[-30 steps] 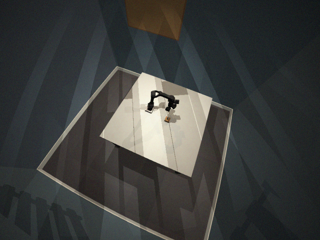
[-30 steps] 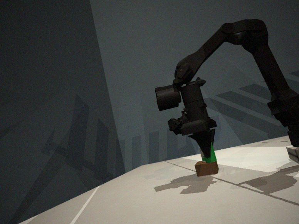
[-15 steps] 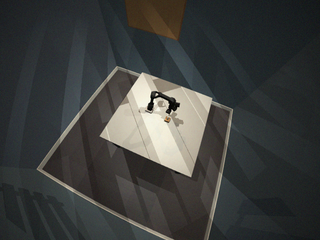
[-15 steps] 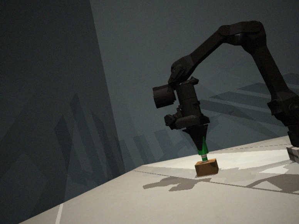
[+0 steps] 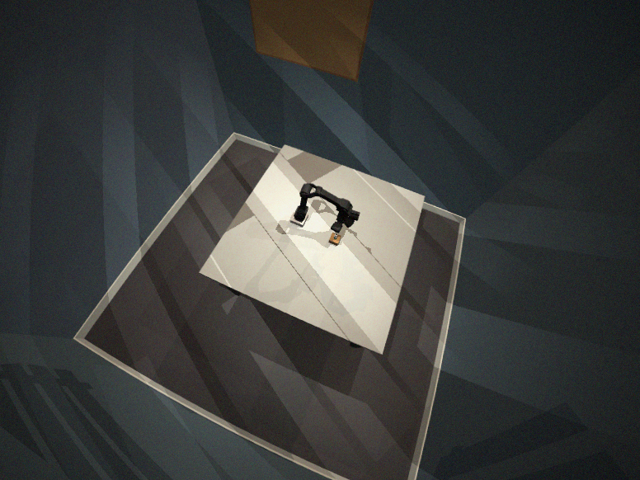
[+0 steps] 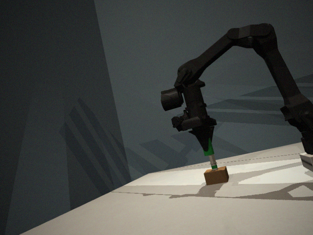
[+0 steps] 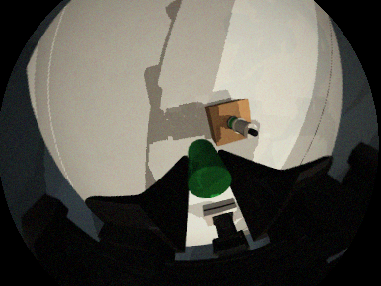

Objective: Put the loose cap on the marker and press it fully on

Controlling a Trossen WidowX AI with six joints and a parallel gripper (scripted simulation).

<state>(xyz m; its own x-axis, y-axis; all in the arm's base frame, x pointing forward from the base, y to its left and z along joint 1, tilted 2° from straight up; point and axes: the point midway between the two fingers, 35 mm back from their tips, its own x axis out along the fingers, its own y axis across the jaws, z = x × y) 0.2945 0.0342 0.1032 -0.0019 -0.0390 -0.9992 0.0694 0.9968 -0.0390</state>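
My gripper tip is now 10 mm short of the brown holder block, 60 mm to the left of it and 90 mm above it. Round my gripper tip: green cap (10 mm above).
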